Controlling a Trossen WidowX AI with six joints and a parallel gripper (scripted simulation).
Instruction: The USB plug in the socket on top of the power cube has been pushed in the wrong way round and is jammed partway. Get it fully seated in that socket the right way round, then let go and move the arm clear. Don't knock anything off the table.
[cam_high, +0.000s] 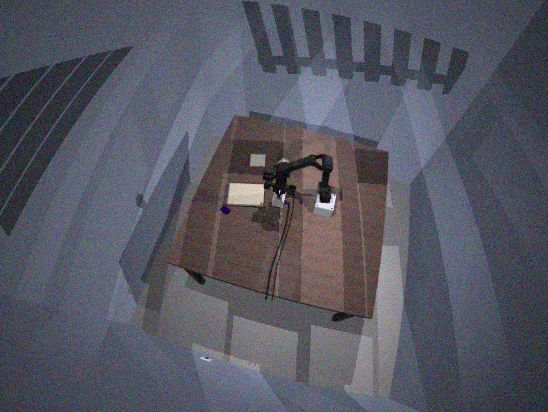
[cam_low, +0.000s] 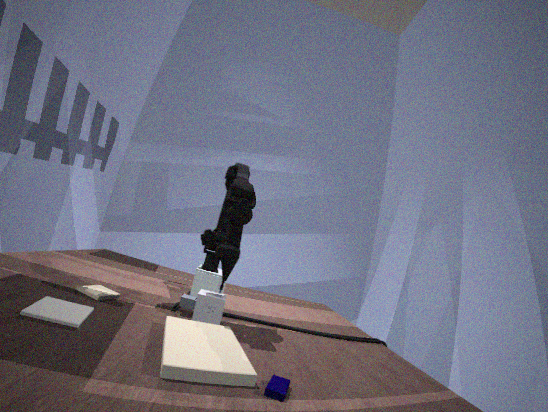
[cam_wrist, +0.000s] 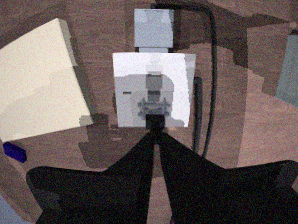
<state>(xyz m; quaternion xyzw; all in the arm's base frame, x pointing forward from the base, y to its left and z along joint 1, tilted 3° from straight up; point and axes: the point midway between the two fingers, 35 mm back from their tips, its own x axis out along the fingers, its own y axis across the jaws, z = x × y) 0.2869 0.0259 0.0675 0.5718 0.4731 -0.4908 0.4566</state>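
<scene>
Right now my gripper tip is 2 cm above the dark USB plug. From my gripper tip the other things lie so: small blue block: 33 cm ahead, 9 cm to the left, 11 cm below; cream wedge block: 22 cm ahead, 4 cm to the right, 11 cm below.
</scene>
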